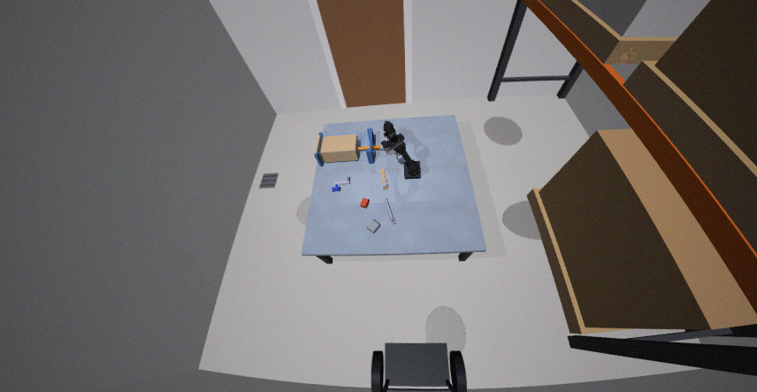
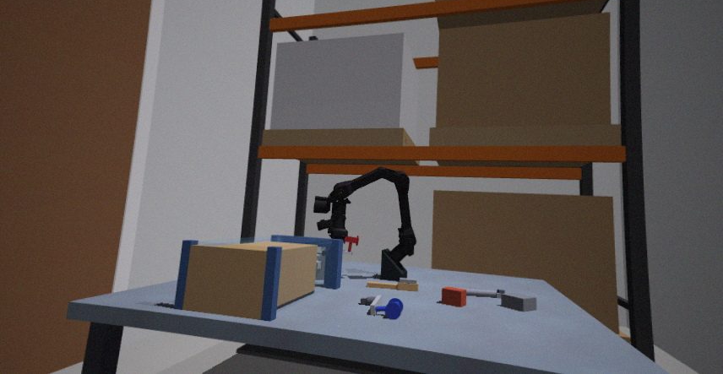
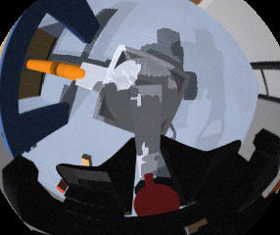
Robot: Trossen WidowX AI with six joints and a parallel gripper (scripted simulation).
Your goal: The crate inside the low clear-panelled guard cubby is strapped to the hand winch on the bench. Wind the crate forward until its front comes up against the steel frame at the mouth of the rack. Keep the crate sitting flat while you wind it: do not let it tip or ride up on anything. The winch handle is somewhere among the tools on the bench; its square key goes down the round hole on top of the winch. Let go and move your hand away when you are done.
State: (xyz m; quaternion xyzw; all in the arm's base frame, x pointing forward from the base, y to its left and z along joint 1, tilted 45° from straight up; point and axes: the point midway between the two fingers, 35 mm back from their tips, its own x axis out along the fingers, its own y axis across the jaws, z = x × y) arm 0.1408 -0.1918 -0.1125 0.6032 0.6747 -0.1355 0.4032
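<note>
My gripper tip is now 5 cm to the right of the red knob, 4 cm below it and 2 cm past it. Also, from my gripper tip: blue frame (18 cm ahead, 6 cm to the right, 1 cm above); then winch handle (2 cm to the left, 2 cm above, 1 cm behind); then grey winch (6 cm below, 5 cm to the right).
</note>
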